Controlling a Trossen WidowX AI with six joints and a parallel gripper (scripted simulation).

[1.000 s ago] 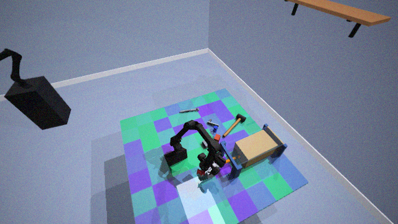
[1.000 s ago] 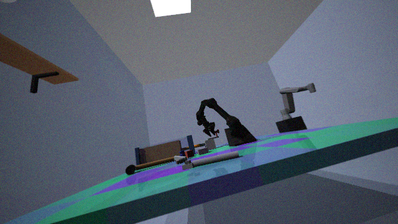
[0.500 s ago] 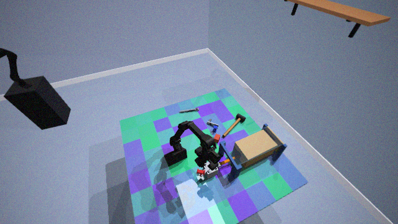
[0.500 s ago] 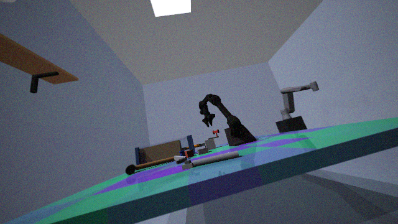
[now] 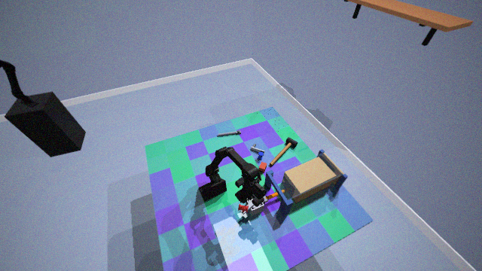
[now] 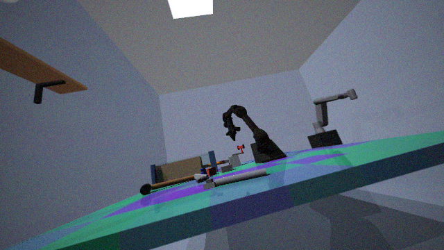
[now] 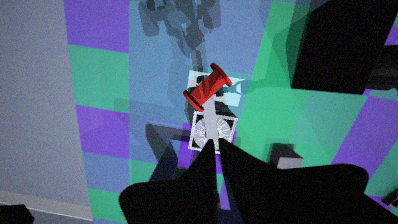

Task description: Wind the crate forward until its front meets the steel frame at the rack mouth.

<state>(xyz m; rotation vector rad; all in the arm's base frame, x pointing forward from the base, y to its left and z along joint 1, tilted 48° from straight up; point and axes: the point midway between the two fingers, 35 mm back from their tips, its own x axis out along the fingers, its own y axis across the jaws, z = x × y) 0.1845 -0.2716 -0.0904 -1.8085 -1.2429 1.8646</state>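
My gripper tip is now 8 cm above the dark red knob, 4 cm past it and 2 cm to the left of it. Also, from my gripper tip: blue steel frame: 21 cm ahead, 11 cm below, 4 cm to the left; grey hand winch: 18 cm below, 4 cm ahead, 1 cm to the left; red-knobbed crank handle: 11 cm below, 1 cm behind.
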